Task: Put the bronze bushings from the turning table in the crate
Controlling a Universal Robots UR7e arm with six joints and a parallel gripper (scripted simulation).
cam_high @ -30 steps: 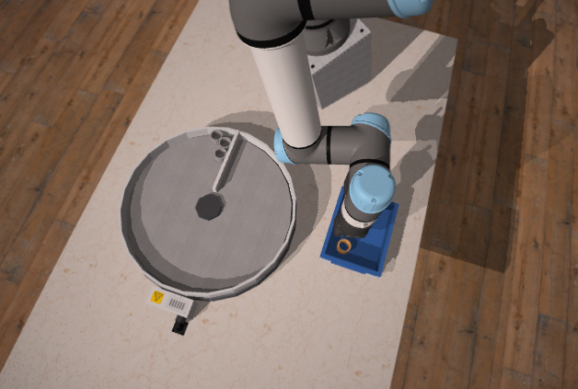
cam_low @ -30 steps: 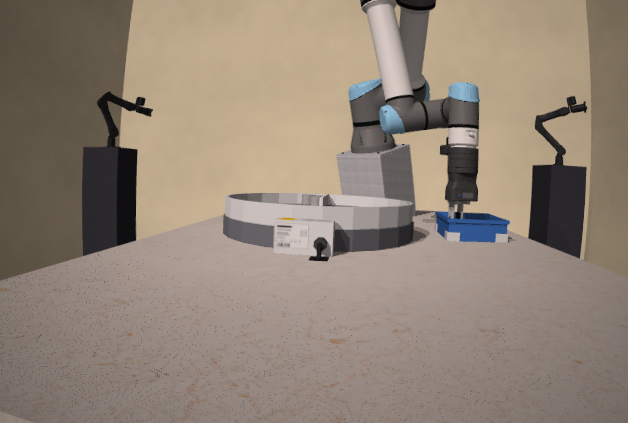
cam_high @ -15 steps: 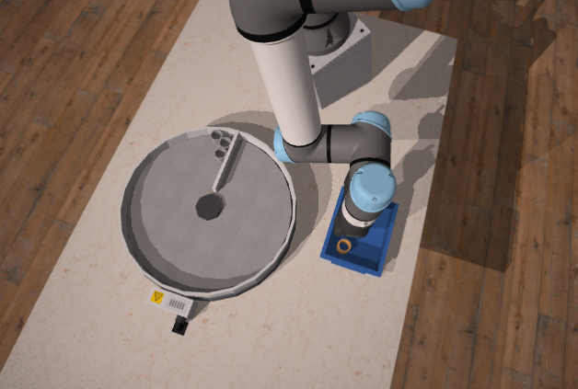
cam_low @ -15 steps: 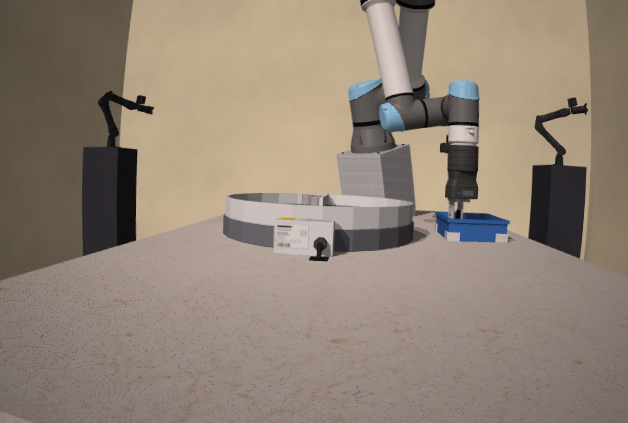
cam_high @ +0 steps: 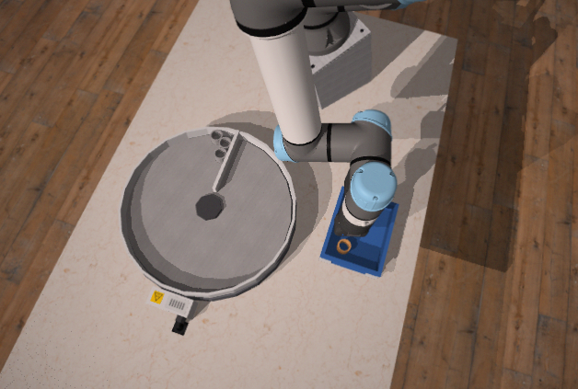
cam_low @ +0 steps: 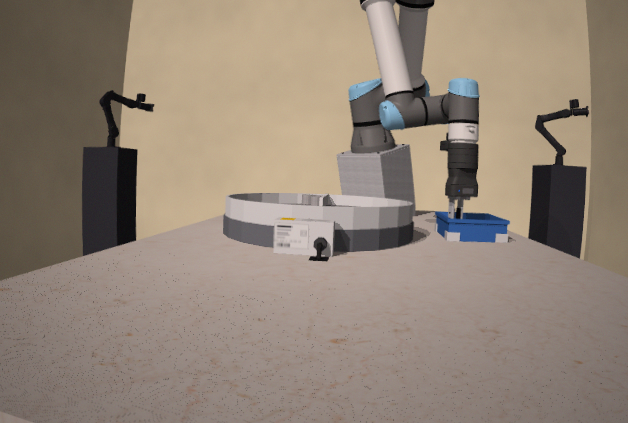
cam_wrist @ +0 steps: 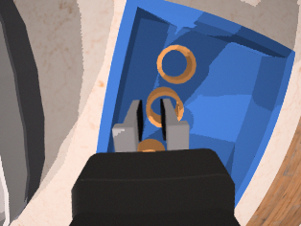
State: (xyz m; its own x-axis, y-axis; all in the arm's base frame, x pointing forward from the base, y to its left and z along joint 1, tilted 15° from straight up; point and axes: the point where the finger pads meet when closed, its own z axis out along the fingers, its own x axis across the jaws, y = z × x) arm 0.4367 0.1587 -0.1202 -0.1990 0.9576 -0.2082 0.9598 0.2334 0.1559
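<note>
Now: the blue crate 4 cm to the left of my hand, 3 cm below it and 1 cm ahead of it. Also, from my hand: grey turning table 33 cm to the right, 5 cm ahead.
</note>
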